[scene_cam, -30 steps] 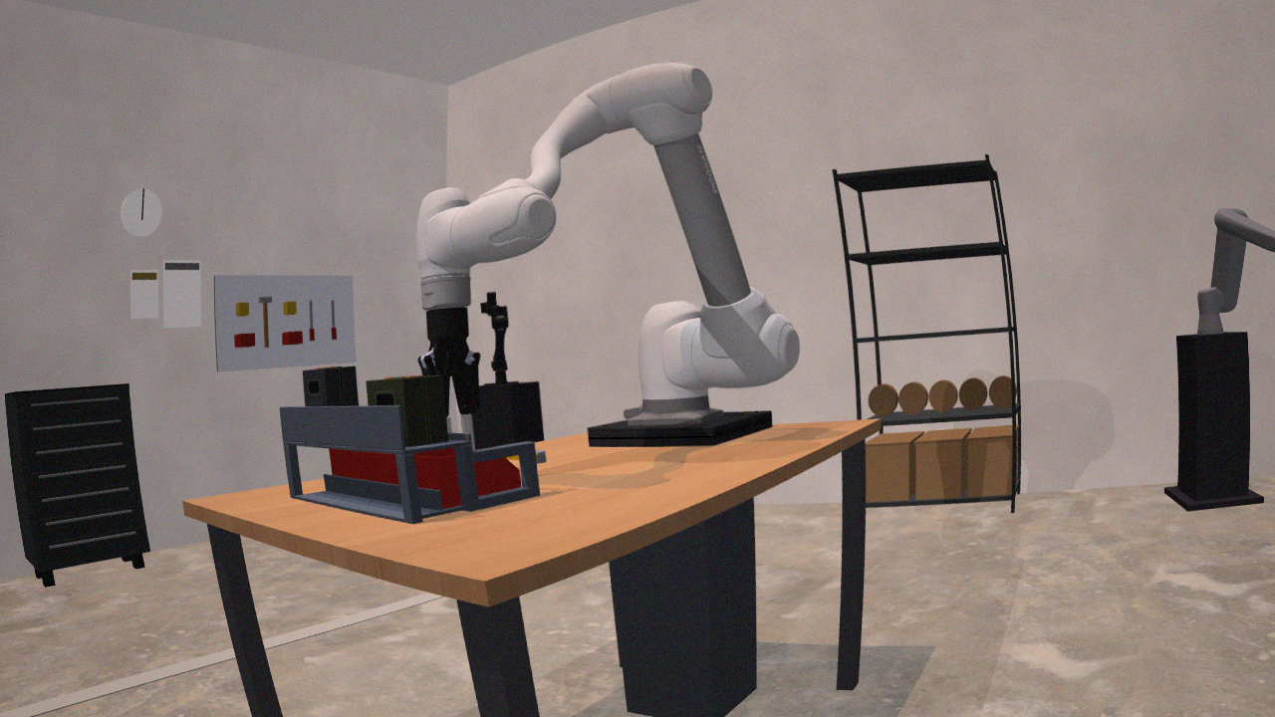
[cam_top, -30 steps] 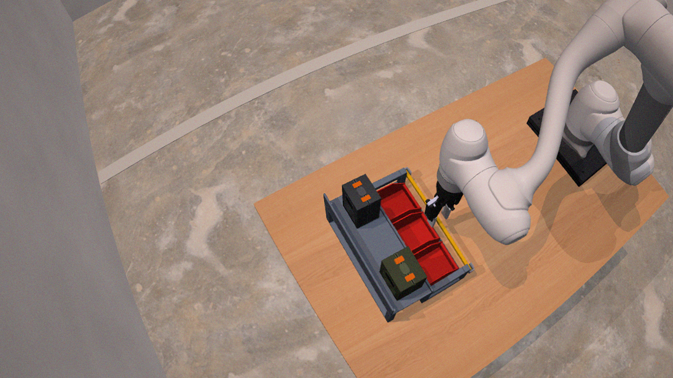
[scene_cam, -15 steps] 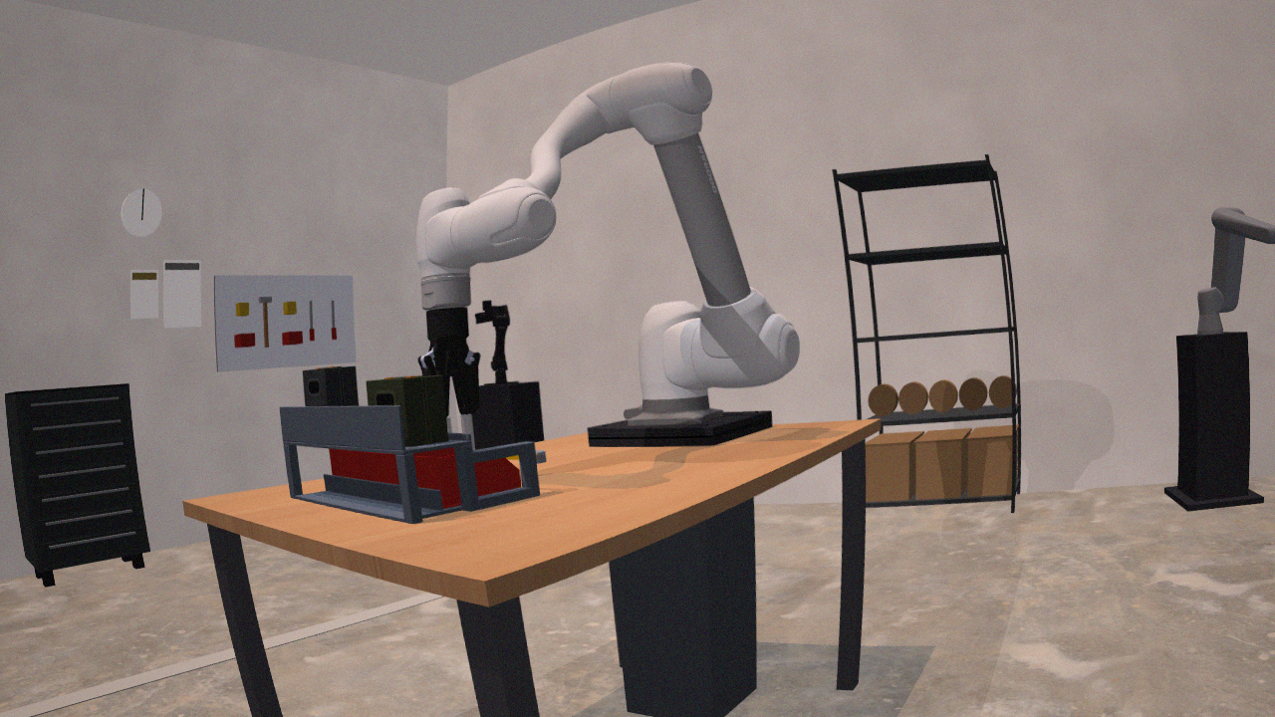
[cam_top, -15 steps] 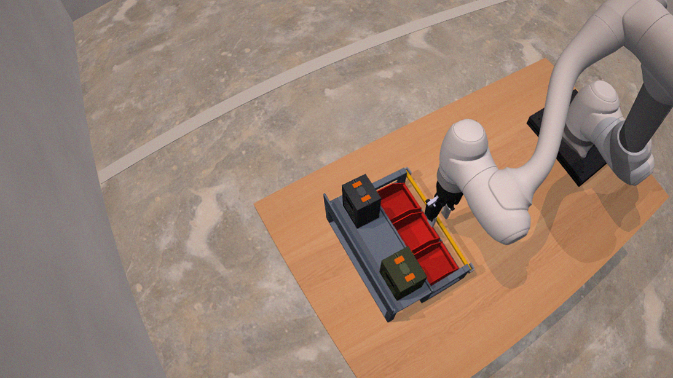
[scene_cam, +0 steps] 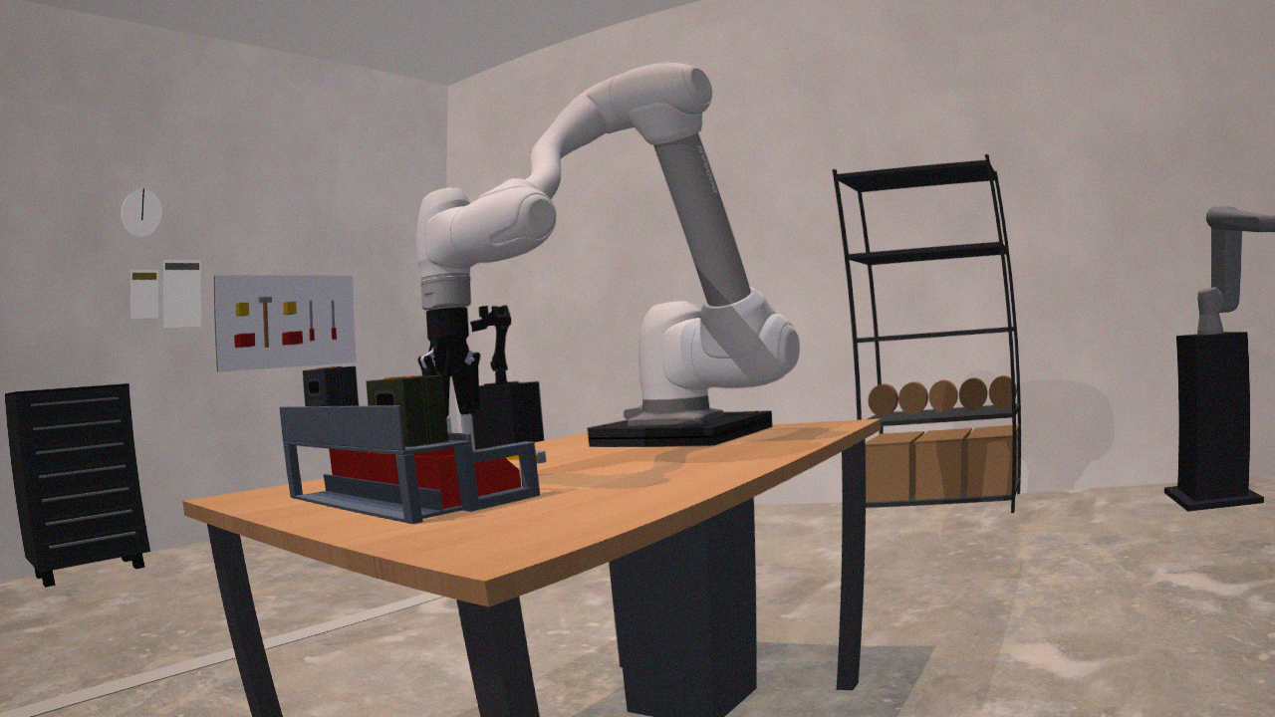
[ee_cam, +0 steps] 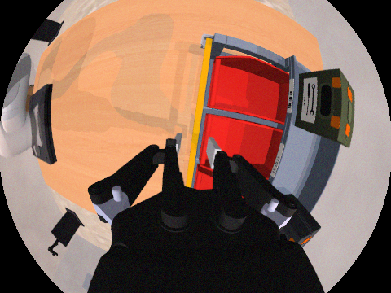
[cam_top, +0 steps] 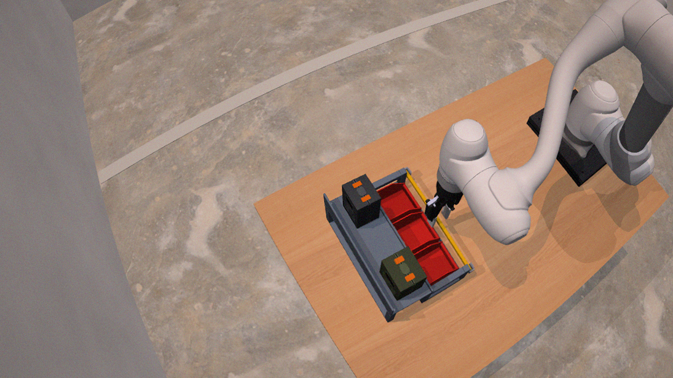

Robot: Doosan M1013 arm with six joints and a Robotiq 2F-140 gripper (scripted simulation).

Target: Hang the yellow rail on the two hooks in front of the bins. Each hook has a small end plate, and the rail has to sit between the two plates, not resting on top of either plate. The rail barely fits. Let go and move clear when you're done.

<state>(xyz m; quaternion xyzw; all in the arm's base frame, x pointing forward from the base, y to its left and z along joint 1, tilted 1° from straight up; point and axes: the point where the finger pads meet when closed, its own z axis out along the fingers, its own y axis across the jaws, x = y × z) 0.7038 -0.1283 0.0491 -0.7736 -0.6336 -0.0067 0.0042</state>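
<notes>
The yellow rail is 3 cm below my hand. From my hand the other things lie so: green box: 22 cm ahead, 7 cm to the left, 6 cm above; rack bar: 1 cm ahead, 9 cm below; black box: 17 cm ahead, 15 cm to the right, 7 cm above.
</notes>
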